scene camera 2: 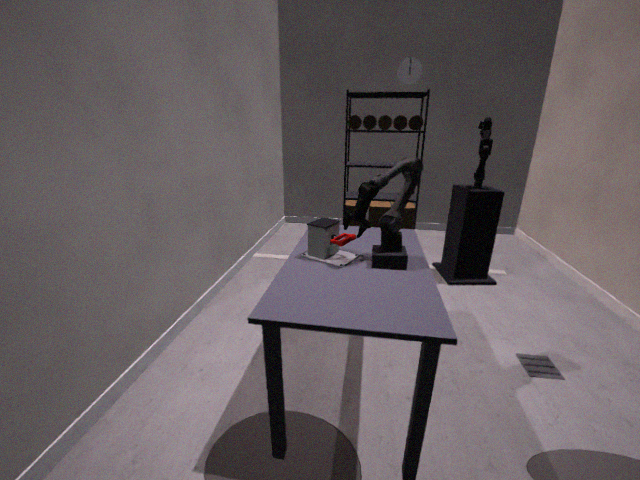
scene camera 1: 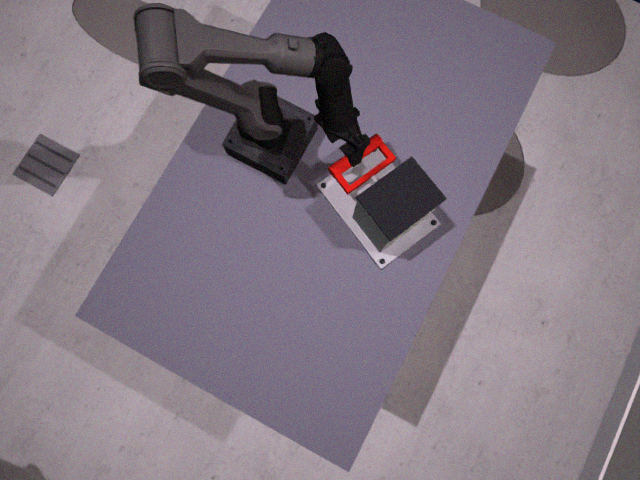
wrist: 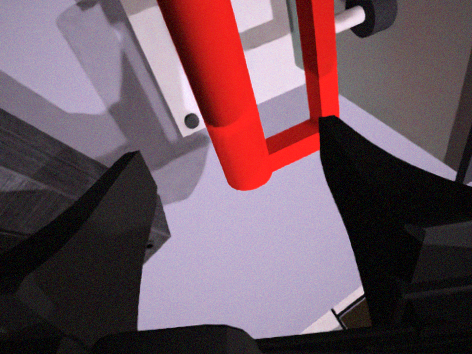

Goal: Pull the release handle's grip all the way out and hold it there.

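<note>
The red release handle (scene camera 1: 372,174) (scene camera 2: 340,242) is a rectangular frame on the side of a grey-green box with a dark top (scene camera 1: 400,198) (scene camera 2: 321,240). In the wrist view its thick round grip (wrist: 215,75) runs toward the space between the fingers, and a thin pale rod (wrist: 350,20) with a black collar shows between the frame and the box. My gripper (scene camera 1: 348,148) (scene camera 2: 353,231) (wrist: 231,154) is wide open at the grip. In the wrist view one finger is left of the grip; the other overlaps the frame's inner corner. No contact with the grip shows.
The box stands on a white base plate (scene camera 1: 342,204) (scene camera 2: 341,259) (wrist: 165,75) with dark screws at its corners. The arm's dark base (scene camera 1: 268,155) (scene camera 2: 389,258) is bolted to the table (scene camera 1: 248,289) (scene camera 2: 356,304) close beside the plate. A shelf rack and a black pedestal stand beyond the table.
</note>
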